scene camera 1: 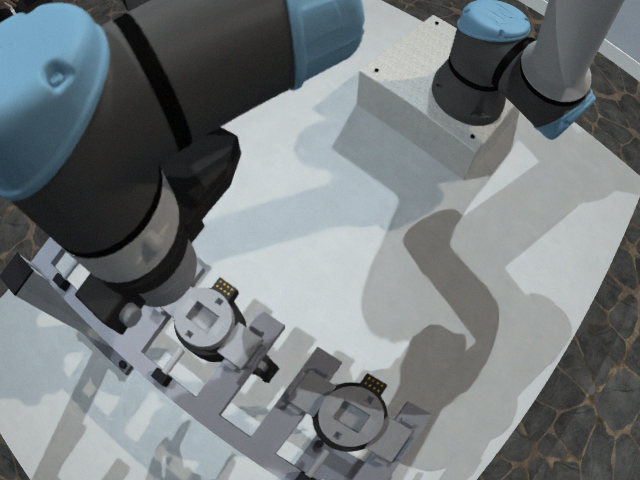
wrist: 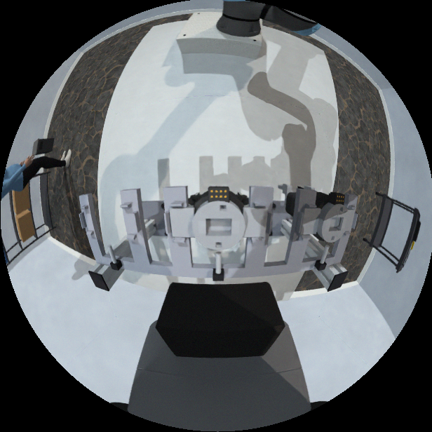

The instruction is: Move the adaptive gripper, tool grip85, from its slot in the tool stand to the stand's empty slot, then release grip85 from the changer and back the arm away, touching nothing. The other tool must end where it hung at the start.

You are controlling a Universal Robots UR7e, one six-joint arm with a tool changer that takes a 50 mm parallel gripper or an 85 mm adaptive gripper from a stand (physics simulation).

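Frame: origin at the arm's base, x up, y ahead, z left, level; millimetres.
Where they show: arm's base, origin of its link: point(scene camera 1: 468, 95).
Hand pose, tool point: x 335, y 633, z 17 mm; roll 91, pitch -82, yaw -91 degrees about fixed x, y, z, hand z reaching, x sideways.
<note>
Each offset is from my tool point to the top centre of the thing. "*": to the spot under its first point.
The adaptive gripper grip85 @(dx -141, dy -4, dz -1 mm) point(scene camera 1: 219, 330) point(wrist: 202, 225) hangs in the middle slot of the tool stand point(scene camera 1: 237, 434) point(wrist: 185, 268), its round coupling plate facing up and bare. Its side blocks rest on the two posts beside it; its fingers are mostly hidden below, so their opening cannot be told. The arm's changer end point(scene camera 1: 173, 281) is apart from the plate, above it, and carries no tool. The other tool @(dx -141, dy -29, dz +176 mm) point(scene camera 1: 354, 396) point(wrist: 327, 225) hangs in the right slot in the wrist view. The left slot there holds no tool.
Stand posts @(* dx -159, dy -53, dz +118 mm) point(scene camera 1: 324, 361) point(wrist: 132, 215) rise on both sides of the slots, and a peg @(* dx -147, dy +56, dz +10 mm) point(scene camera 1: 174, 361) point(wrist: 218, 260) stands before the middle one. The robot's base block point(scene camera 1: 408, 126) point(wrist: 220, 47) is behind. A black block point(wrist: 220, 320) on the arm fills the wrist view's lower middle.
</note>
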